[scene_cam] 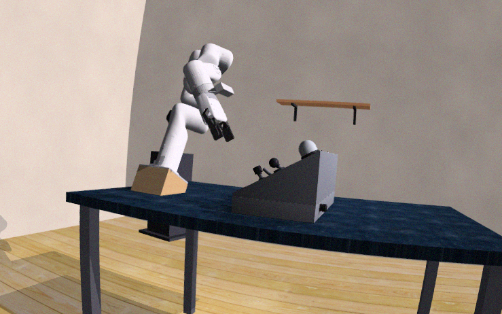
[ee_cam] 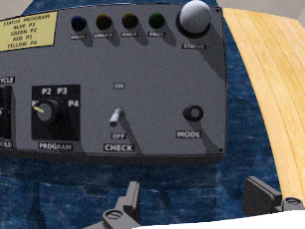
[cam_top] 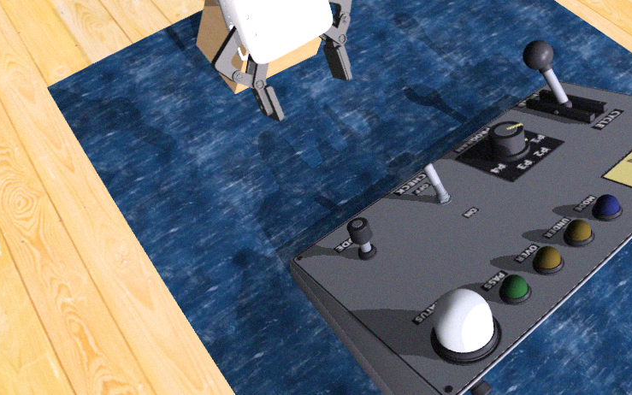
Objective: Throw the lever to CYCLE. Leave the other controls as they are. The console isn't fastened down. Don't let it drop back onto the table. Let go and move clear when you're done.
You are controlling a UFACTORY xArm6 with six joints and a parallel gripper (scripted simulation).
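Right now the lever is 60 mm ahead of my hand, 340 mm to the left of it and 100 mm below it. From my hand the other things lie so: grey sloped console 150 mm ahead, 180 mm to the left, 130 mm below; mode knob 140 mm ahead, 10 mm to the right, 100 mm below; check toggle 120 mm ahead, 110 mm to the left, 110 mm below.
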